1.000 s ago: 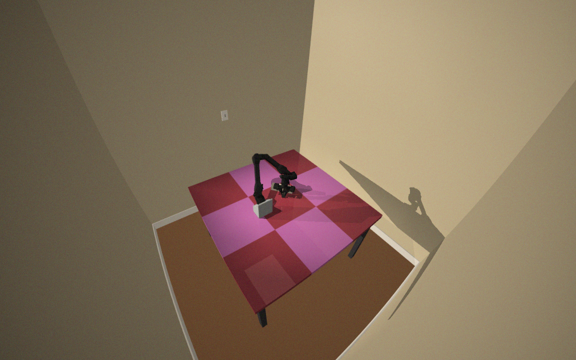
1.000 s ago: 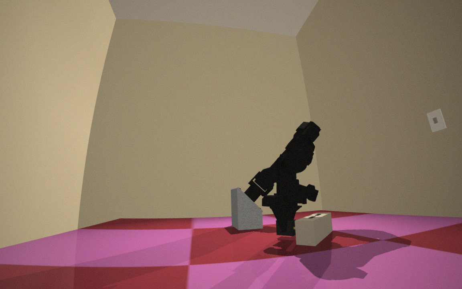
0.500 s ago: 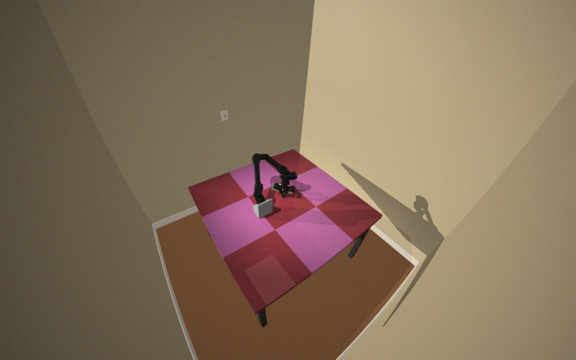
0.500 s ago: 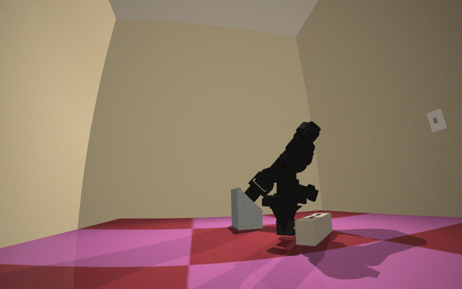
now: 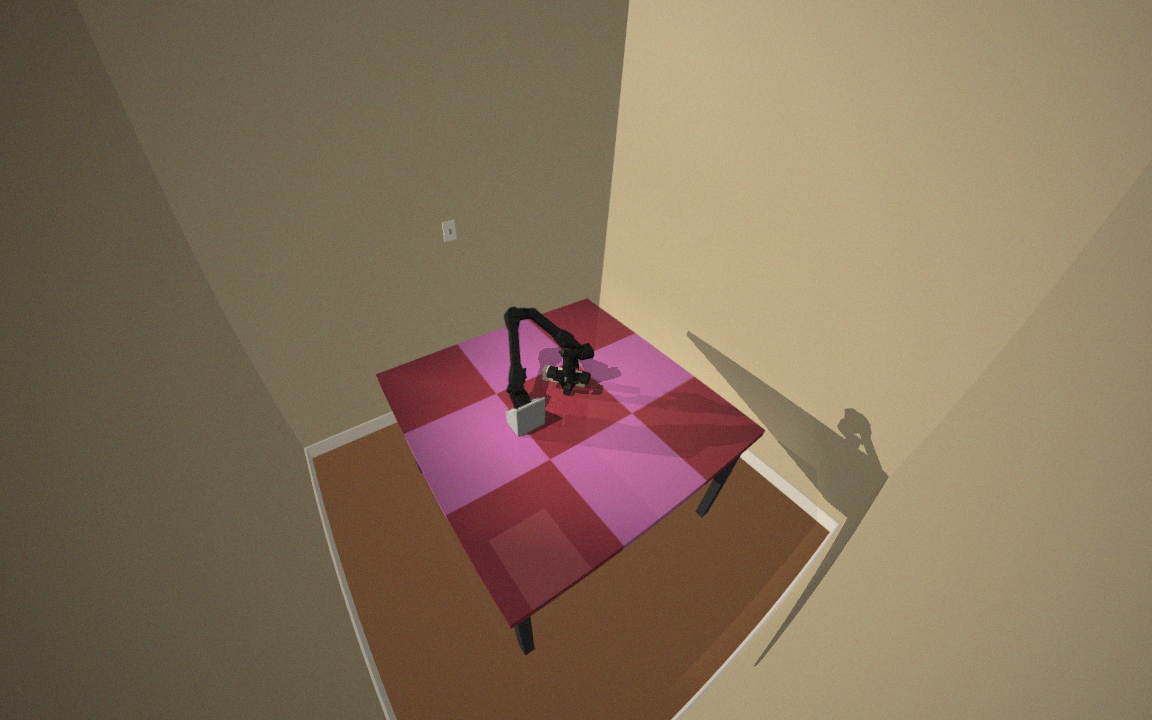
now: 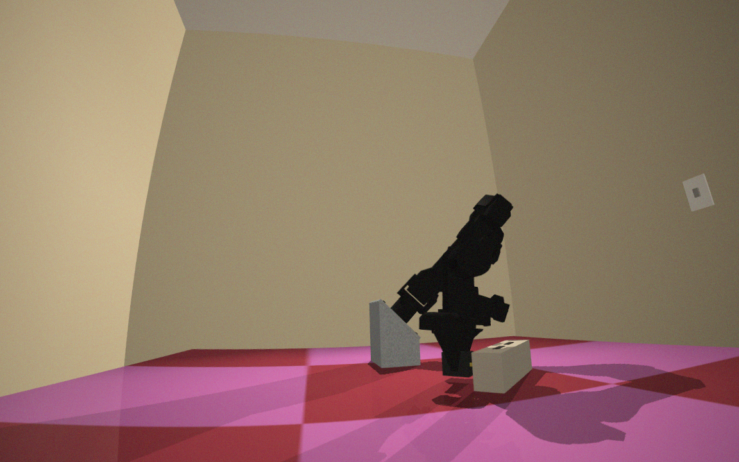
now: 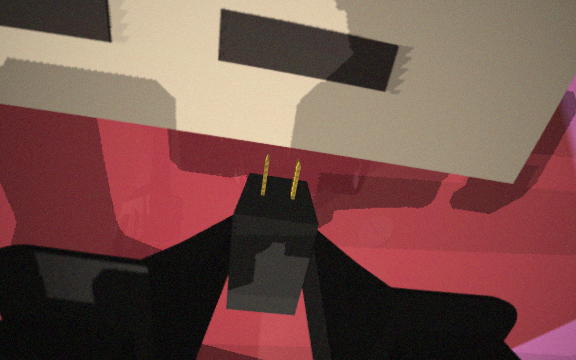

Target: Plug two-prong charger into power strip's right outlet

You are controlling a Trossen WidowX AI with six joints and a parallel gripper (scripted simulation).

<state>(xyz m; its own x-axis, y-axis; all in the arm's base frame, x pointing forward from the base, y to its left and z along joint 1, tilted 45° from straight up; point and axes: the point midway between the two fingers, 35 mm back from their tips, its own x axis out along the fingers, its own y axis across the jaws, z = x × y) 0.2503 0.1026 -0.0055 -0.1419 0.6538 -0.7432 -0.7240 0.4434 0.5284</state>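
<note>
Now: the two-prong charger 1 cm ahead of my gripper tip, 1 cm to the left of it and 1 cm above it.
</note>
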